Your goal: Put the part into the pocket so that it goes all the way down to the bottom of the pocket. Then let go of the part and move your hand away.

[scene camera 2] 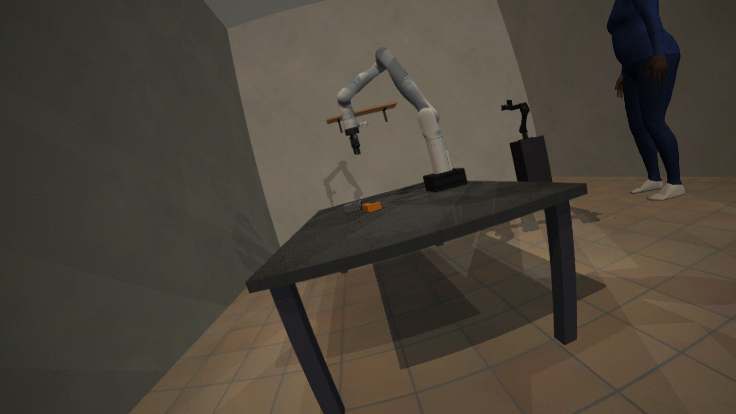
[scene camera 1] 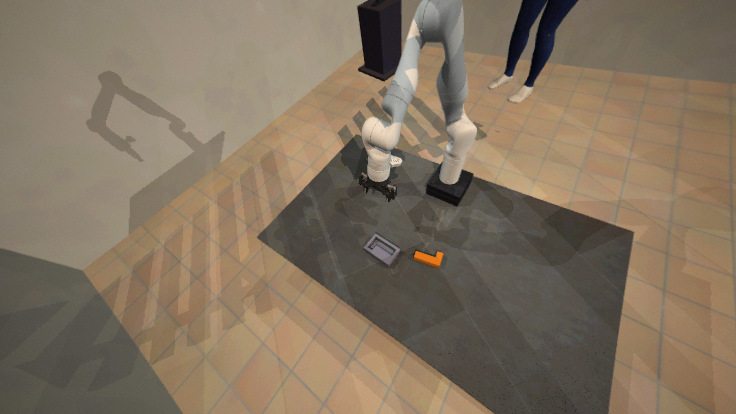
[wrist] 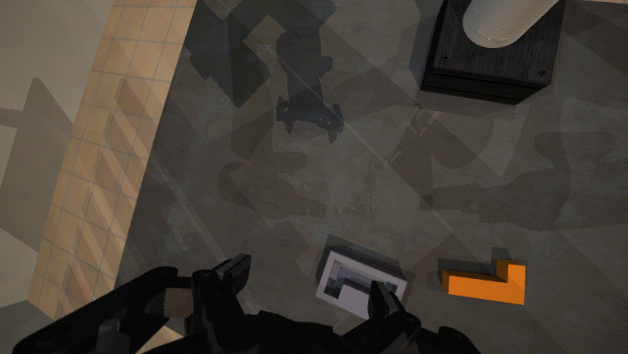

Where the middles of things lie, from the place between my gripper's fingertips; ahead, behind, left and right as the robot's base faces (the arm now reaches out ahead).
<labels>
I see my gripper 260 mm above the grey pocket block (wrist: 346, 280), 80 mm short of it and 70 mm to the right of it. Round my hand: orange L-shaped part (wrist: 508, 285): 260 mm below, 250 mm to the left, 30 mm behind.
</labels>
